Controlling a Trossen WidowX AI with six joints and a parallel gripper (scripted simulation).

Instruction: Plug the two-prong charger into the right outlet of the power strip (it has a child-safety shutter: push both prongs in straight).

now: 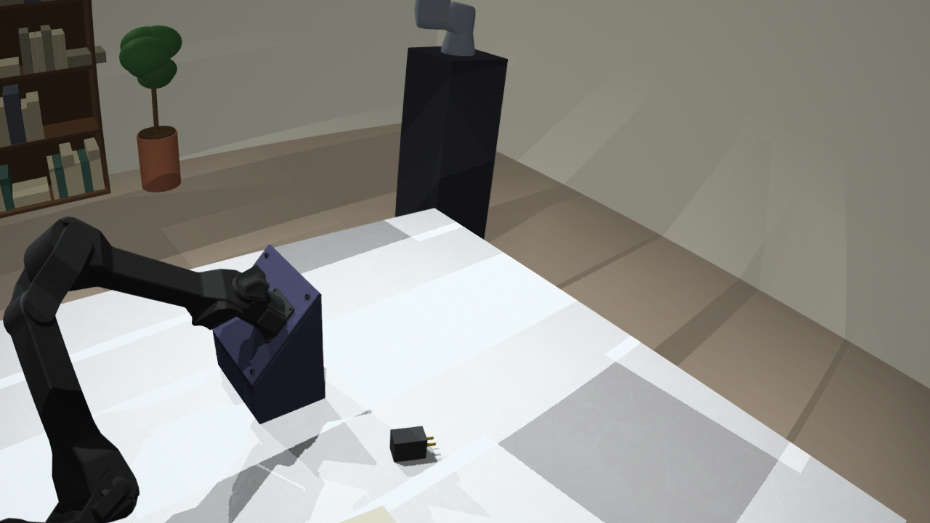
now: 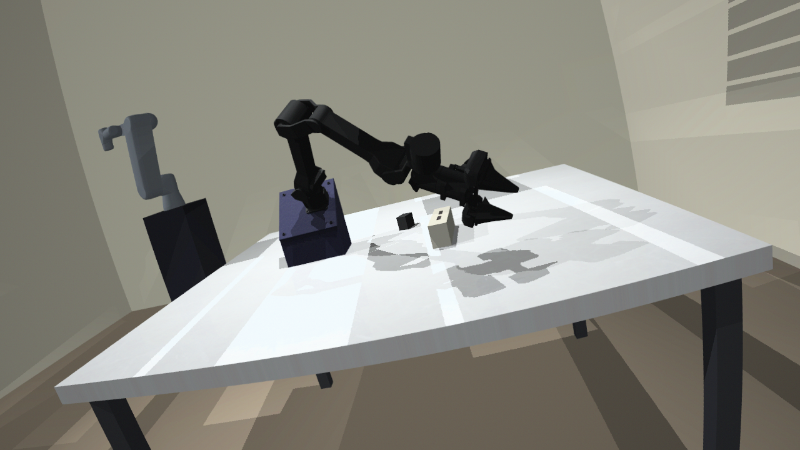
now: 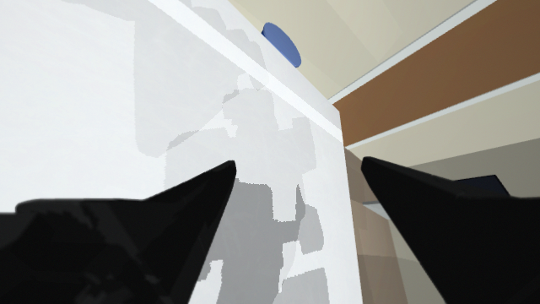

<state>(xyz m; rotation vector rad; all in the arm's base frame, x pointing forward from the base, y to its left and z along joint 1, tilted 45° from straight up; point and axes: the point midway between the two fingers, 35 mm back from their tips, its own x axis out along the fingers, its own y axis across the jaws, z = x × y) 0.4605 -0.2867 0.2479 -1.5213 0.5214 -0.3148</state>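
The black two-prong charger is 260 mm behind my gripper tip, 500 mm to the left of it and 80 mm below it.
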